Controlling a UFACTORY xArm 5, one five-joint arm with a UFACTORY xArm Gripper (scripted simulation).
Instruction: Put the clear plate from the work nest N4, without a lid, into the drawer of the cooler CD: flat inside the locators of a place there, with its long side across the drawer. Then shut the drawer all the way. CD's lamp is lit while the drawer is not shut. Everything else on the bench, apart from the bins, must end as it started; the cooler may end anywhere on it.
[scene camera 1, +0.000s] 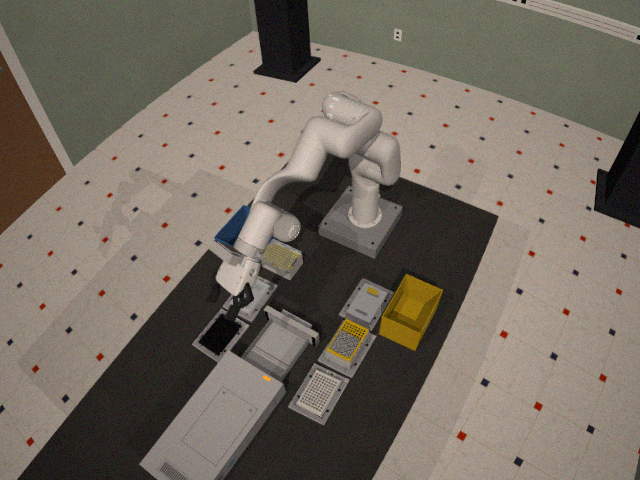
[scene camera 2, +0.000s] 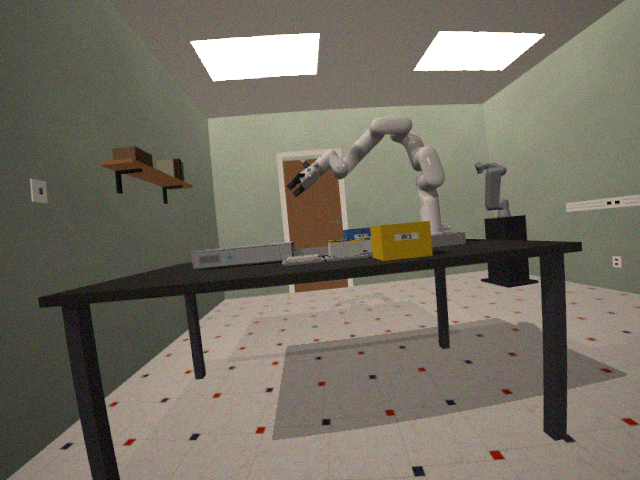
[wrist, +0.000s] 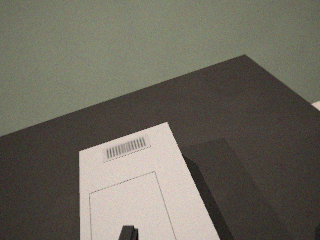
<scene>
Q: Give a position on a grey cooler CD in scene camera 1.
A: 217, 424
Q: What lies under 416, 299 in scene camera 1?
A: A yellow bin.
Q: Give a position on a yellow bin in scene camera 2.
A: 406, 240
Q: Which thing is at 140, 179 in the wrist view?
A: A grey cooler CD.
</scene>
